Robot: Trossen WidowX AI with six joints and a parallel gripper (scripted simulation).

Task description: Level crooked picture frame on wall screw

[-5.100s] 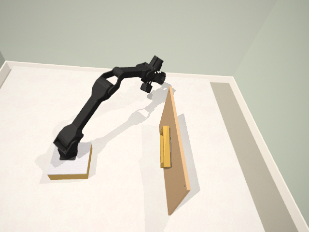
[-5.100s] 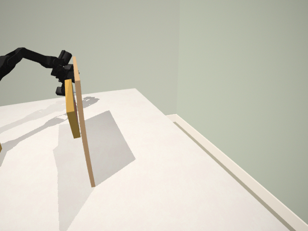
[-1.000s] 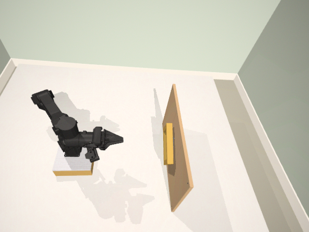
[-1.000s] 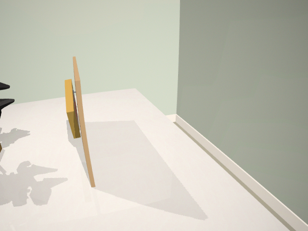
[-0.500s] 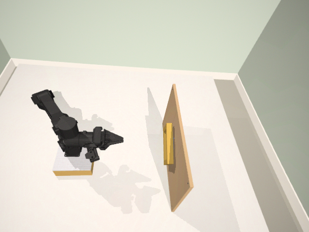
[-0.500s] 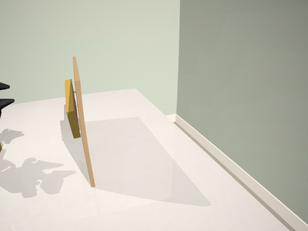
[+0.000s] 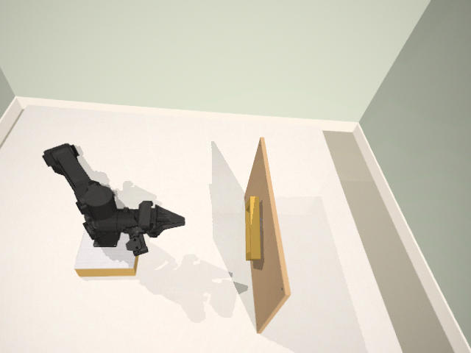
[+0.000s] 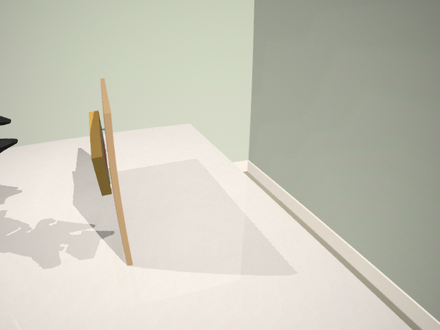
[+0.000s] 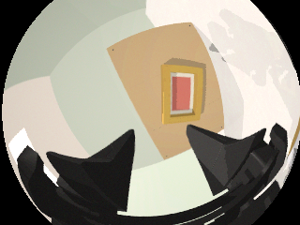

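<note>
Right now the yellow picture frame is 200 mm ahead of my gripper tip, 90 mm below it and 30 mm to the left of it. The rest, counted from my gripper tip: wall board (210 mm ahead, 100 mm below, 30 mm to the left).
</note>
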